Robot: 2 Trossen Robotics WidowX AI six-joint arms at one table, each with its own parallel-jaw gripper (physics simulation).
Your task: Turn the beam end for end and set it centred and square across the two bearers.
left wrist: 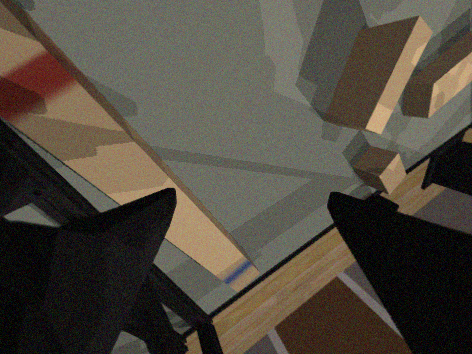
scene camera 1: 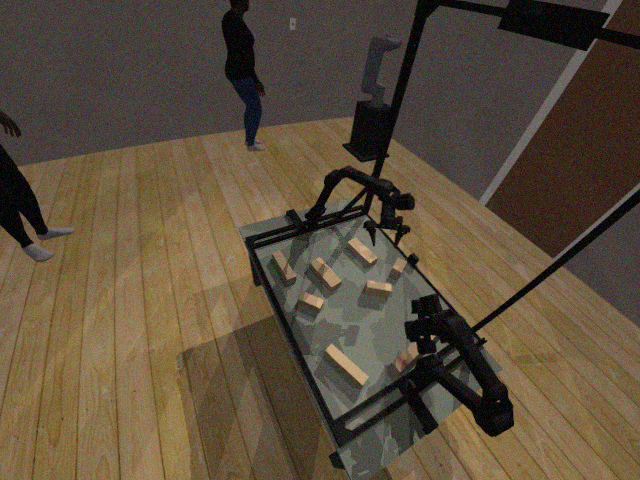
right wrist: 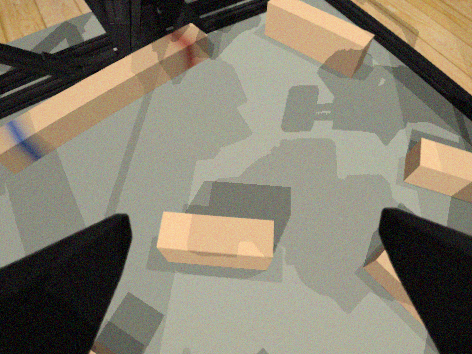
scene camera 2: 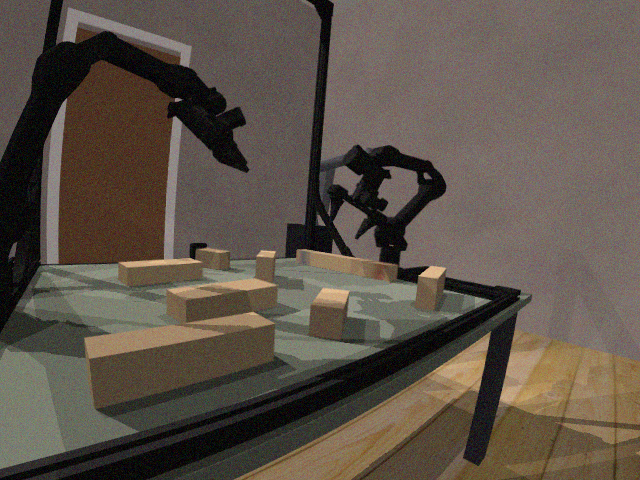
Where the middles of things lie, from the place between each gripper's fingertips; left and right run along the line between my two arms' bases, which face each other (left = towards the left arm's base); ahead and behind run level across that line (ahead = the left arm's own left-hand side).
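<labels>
My right hand: 10 mm past the beam (scene camera 2: 378, 270), 240 mm above it, 350 mm to the right of it.
My left hand: 100 mm above the beam, 60 mm to the right of it, 40 mm past it.
</labels>
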